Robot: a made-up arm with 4 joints.
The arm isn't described. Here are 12 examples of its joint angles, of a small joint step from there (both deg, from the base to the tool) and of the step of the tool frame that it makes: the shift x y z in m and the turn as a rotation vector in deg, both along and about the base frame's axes.
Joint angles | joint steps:
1: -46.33 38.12 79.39 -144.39 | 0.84 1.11 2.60 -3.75
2: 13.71 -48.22 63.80 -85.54 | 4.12 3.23 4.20 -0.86
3: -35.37 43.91 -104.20 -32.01 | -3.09 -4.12 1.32 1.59
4: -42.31 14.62 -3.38 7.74 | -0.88 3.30 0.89 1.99
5: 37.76 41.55 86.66 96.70 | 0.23 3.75 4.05 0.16
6: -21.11 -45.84 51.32 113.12 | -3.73 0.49 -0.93 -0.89
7: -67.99 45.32 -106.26 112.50 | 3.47 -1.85 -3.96 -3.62
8: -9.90 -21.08 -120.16 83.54 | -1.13 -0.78 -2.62 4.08
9: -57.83 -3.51 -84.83 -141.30 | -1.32 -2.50 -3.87 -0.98
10: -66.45 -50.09 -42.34 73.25 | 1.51 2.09 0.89 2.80
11: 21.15 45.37 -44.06 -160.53 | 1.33 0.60 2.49 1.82
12: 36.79 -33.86 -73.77 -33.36 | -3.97 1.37 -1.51 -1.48
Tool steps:
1: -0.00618 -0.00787 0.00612 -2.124 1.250 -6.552
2: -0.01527 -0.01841 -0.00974 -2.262 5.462 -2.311
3: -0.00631 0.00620 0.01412 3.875 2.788 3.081
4: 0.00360 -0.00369 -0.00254 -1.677 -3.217 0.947
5: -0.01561 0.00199 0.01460 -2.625 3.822 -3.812
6: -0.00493 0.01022 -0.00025 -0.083 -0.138 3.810
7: 0.00170 -0.01157 0.00745 0.396 0.374 -2.617
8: -0.00604 -0.00279 -0.00378 4.416 -5.266 1.826
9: -0.00836 -0.00876 0.01266 3.700 0.791 2.538
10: 0.00237 -0.00177 -0.00551 0.342 -1.740 -3.124
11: -0.00399 -0.01432 -0.00362 -0.575 -0.176 -2.365
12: 0.00877 0.01902 0.00089 -1.651 0.810 4.301
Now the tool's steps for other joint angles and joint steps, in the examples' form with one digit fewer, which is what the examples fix.
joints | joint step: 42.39 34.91 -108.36 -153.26 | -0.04 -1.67 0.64 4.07
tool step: 0.0039 -0.0003 0.0046 1.78 -3.66 2.38
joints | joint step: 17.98 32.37 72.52 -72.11 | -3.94 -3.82 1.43 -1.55
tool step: 0.0175 0.0170 -0.0095 4.28 0.42 1.50
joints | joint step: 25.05 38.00 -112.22 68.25 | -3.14 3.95 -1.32 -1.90
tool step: -0.0056 0.0076 -0.0106 -4.34 2.00 2.87
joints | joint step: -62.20 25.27 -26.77 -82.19 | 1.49 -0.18 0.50 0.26
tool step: 0.0078 -0.0056 -0.0010 0.00 0.17 -1.76
